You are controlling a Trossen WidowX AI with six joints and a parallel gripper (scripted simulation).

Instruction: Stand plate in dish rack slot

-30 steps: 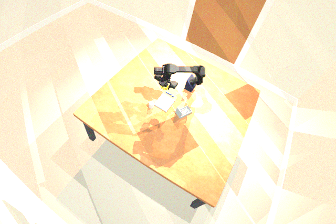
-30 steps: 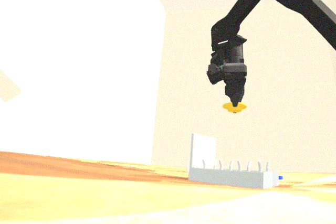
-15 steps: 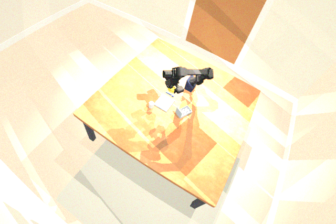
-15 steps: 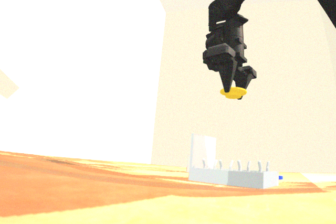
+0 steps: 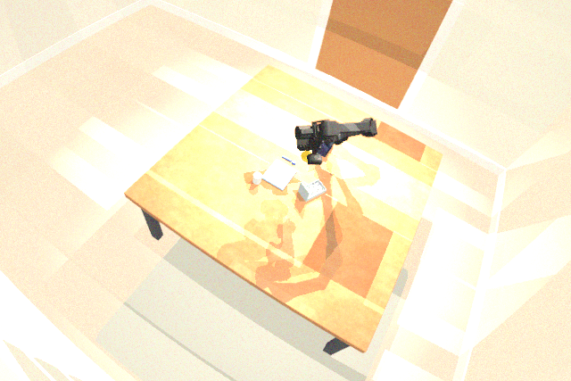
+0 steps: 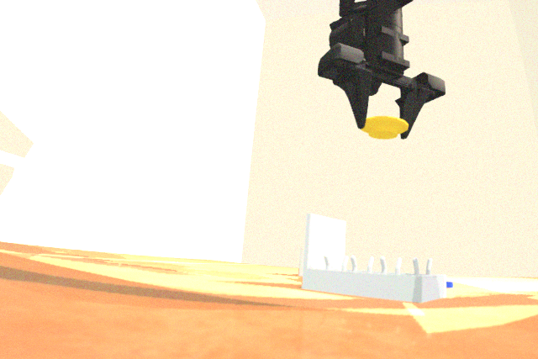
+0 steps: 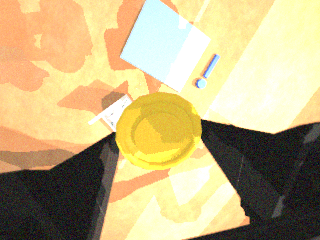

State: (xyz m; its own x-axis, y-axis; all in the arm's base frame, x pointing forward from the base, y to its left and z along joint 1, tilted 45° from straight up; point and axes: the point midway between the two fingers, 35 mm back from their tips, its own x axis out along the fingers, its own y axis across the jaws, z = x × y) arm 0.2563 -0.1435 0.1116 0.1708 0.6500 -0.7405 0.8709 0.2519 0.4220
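Right now my gripper tip is 18 cm above the white dish rack, 8 cm to the right of it and 2 cm short of it. Round my gripper tip: yellow plate (1 cm above); then white cup (20 cm to the right, 18 cm below, 10 cm ahead).
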